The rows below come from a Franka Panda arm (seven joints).
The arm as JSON. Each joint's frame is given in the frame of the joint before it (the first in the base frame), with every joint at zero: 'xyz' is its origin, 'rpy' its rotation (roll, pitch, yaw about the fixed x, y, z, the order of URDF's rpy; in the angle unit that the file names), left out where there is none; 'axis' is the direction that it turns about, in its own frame. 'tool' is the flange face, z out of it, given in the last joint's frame.
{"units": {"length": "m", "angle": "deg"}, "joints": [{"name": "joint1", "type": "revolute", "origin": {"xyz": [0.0, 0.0, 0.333]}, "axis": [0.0, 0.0, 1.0]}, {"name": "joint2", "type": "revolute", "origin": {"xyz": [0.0, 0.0, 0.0]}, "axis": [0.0, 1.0, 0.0]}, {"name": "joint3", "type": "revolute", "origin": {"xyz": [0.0, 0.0, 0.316]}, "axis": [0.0, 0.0, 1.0]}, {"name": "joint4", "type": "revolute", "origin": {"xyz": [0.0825, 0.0, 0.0]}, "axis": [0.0, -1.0, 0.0]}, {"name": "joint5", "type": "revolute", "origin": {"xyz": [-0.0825, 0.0, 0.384]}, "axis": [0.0, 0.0, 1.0]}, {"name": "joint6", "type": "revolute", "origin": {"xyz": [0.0, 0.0, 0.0]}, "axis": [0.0, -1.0, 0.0]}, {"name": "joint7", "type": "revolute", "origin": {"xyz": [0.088, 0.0, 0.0]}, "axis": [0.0, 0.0, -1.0]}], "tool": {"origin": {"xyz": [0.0, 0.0, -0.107], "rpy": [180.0, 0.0, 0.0]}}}
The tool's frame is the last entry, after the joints.
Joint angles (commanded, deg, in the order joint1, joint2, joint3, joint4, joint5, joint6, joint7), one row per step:
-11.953 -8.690 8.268 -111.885 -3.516 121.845 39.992
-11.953 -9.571 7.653 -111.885 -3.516 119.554 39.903
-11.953 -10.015 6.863 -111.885 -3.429 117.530 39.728
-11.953 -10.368 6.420 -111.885 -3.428 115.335 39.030
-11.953 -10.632 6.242 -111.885 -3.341 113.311 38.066
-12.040 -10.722 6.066 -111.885 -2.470 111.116 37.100
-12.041 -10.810 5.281 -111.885 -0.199 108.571 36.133
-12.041 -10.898 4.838 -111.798 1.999 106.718 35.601
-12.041 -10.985 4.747 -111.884 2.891 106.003 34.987
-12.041 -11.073 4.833 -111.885 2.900 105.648 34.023
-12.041 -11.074 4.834 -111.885 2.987 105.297 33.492
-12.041 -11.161 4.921 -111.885 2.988 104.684 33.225
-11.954 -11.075 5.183 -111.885 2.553 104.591 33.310
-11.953 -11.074 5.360 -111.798 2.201 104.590 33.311
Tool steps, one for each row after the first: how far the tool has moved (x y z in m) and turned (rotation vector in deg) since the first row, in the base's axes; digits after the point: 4 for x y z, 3 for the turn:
-0.0072 -0.0056 0.0037 0.018 1.406 -0.710
-0.0125 -0.0130 0.0040 0.237 2.967 -1.500
-0.0176 -0.0171 0.0030 0.224 4.854 -1.440
-0.0219 -0.0186 0.0016 0.209 6.683 -0.855
-0.0258 -0.0200 -0.0017 1.063 8.766 -0.444
-0.0308 -0.0244 -0.0055 3.551 10.979 -0.636
-0.0343 -0.0253 -0.0071 5.934 12.367 -0.780
-0.0359 -0.0247 -0.0082 6.804 12.976 -0.343
-0.0368 -0.0237 -0.0081 6.621 13.285 0.684
-0.0374 -0.0234 -0.0087 6.649 13.638 1.198
-0.0387 -0.0224 -0.0089 6.641 14.178 1.542
-0.0382 -0.0198 -0.0099 6.167 14.445 1.816
-0.0380 -0.0186 -0.0092 5.752 14.428 2.008

